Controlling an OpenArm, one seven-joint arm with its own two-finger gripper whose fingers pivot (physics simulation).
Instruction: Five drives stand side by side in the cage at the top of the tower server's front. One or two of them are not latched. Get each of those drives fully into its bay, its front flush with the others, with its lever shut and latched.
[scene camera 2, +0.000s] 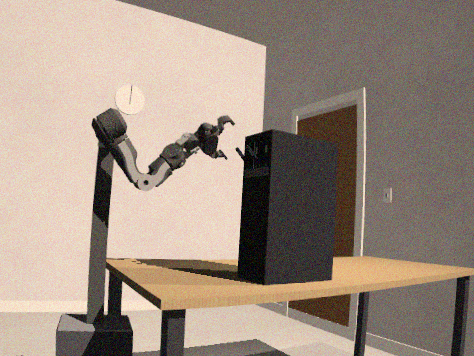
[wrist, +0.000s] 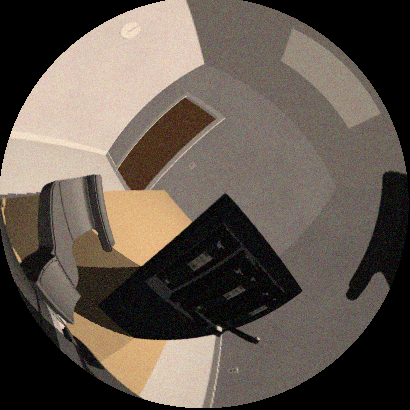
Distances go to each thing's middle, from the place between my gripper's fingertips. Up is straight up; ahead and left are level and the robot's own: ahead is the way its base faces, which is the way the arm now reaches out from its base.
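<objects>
Relative to the drive cage (wrist: 159, 286), my gripper is 70 mm above it, 60 mm to the left of it and 180 mm short of it. The black tower server (scene camera 2: 287, 227) is 250 mm below my gripper, 50 mm to the right of it and 240 mm ahead of it.
</objects>
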